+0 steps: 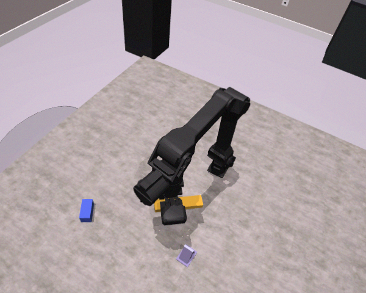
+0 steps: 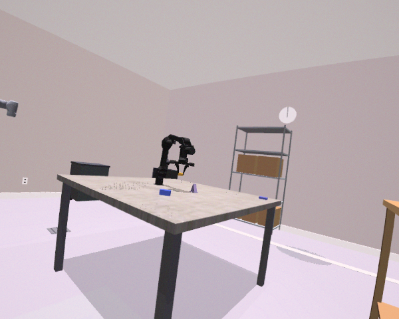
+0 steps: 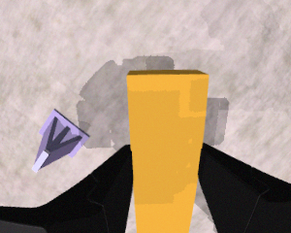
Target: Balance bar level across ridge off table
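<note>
Now: the orange bar 20 mm to the left of my gripper tip and 20 mm behind it.
</note>
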